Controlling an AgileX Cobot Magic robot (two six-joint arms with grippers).
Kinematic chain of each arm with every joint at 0, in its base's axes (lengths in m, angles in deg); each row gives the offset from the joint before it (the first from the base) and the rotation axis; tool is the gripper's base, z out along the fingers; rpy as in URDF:
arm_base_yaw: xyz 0 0 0.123 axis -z
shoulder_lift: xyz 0 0 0 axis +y
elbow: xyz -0.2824 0 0.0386 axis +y
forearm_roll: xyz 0.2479 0 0.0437 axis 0.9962 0 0.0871
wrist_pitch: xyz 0 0 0 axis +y
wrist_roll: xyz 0.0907 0 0.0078 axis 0.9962 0 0.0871
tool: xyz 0 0 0 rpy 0 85 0
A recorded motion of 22 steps. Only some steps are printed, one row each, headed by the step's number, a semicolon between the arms.
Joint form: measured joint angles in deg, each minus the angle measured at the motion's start. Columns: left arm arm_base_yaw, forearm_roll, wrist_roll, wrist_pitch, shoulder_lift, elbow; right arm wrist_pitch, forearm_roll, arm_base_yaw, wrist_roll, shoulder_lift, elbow.
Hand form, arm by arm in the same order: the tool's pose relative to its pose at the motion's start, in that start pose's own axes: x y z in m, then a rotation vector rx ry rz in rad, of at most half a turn. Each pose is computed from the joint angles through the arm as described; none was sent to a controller.
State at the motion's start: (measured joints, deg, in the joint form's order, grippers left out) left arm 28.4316 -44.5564 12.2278 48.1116 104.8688 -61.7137; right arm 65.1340 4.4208 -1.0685 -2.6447 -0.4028 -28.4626
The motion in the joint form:
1: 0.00 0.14 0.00 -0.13 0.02 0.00; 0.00 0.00 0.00 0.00 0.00 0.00
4: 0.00 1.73 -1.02 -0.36 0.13 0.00; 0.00 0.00 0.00 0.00 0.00 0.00
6: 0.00 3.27 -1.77 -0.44 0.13 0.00; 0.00 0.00 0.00 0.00 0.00 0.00
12: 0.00 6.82 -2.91 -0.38 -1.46 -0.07; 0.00 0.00 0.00 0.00 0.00 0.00
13: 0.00 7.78 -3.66 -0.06 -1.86 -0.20; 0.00 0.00 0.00 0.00 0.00 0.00
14: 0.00 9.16 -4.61 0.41 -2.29 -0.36; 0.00 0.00 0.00 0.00 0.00 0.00
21: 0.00 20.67 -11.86 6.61 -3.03 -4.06; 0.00 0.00 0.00 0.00 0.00 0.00
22: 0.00 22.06 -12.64 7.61 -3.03 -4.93; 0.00 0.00 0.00 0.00 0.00 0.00
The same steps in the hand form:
1: -0.0002 0.0003 0.0001 -0.0024 -0.0016 0.0015; 0.0000 0.0000 0.0000 0.0000 0.0000 0.0000
4: -0.0002 0.0025 0.0006 -0.0239 0.0002 0.0013; 0.0000 0.0000 0.0000 0.0000 0.0000 0.0000
6: 0.0000 0.0043 0.0006 -0.0437 0.0026 0.0062; 0.0000 0.0000 0.0000 0.0000 0.0000 0.0000
12: 0.0015 0.0033 -0.0079 -0.0802 -0.0120 0.0421; 0.0000 0.0000 0.0000 0.0000 0.0000 0.0000
13: 0.0019 0.0028 -0.0103 -0.0890 -0.0125 0.0443; 0.0000 0.0000 0.0000 0.0000 0.0000 0.0000
14: 0.0026 0.0026 -0.0130 -0.1029 -0.0107 0.0481; 0.0000 0.0000 0.0000 0.0000 0.0000 0.0000
21: 0.0002 0.0029 -0.0293 -0.2345 0.0371 0.0733; 0.0000 0.0000 0.0000 0.0000 0.0000 0.0000
22: -0.0013 0.0020 -0.0322 -0.2511 0.0406 0.0783; 0.0000 0.0000 0.0000 0.0000 0.0000 0.0000

